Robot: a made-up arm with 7 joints.
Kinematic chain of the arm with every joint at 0, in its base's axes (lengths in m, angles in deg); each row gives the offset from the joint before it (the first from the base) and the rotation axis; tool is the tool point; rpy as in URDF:
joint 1: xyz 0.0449 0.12 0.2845 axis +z
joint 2: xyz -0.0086 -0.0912 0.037 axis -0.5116 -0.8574 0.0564
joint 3: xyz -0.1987 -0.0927 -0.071 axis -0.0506 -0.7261 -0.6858
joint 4: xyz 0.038 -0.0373 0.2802 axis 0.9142 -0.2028 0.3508
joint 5: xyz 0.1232 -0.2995 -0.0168 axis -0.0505 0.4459 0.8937
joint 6: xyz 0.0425 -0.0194 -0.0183 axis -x
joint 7: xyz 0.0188 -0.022 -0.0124 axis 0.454 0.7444 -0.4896
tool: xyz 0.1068 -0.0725 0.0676 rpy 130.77 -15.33 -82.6
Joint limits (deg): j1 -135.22..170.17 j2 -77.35..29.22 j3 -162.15..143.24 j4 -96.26..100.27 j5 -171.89..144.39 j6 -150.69..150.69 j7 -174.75..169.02
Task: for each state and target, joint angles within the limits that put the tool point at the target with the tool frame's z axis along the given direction. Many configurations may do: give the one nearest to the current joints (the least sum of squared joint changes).
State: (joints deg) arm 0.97 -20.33 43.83 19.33 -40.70 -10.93 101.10
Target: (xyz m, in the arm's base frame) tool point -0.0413 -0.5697 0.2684 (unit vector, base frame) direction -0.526 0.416 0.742
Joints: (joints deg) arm 6.96 -38.78 29.91 11.27 -5.93 -8.58 81.95
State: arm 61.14 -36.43 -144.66 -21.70 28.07 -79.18 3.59
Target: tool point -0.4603 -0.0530 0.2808 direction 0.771 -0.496 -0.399
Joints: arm 52.17 -65.09 -131.07 -0.94 35.19 -61.47 -18.65
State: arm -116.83 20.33 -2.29 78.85 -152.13 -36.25 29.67
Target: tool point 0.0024 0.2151 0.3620 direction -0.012 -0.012 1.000
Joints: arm -133.44 28.84 46.26 100.15 -171.89 -21.92 32.59
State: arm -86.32 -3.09 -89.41 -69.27 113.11 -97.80 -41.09
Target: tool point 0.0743 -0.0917 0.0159 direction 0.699 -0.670 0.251
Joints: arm -81.99 18.47 -137.71 -61.21 137.99 -90.26 -26.59
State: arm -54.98 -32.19 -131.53 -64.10 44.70 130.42 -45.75
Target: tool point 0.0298 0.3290 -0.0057 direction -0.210 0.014 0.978
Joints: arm -20.78 -35.79 -140.98 -45.76 64.18 150.69 -83.23
